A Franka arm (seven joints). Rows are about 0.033 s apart.
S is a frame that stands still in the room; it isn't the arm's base.
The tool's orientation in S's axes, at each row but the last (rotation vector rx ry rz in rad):
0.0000, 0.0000, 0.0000
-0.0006, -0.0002, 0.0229
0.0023, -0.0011, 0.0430
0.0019, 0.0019, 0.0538
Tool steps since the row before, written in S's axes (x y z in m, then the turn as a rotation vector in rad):
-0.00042, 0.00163, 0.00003, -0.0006, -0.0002, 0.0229
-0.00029, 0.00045, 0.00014, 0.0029, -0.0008, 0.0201
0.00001, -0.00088, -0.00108, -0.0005, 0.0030, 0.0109
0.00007, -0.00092, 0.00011, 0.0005, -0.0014, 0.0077
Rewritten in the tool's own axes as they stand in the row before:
-0.00042, 0.00163, 0.00003, -0.0006, -0.0002, 0.0229
-0.00028, 0.00046, 0.00014, 0.0029, -0.0009, 0.0201
-0.00003, -0.00088, -0.00108, -0.0004, 0.0030, 0.0109
0.00002, -0.00092, 0.00011, 0.0004, -0.0014, 0.0077

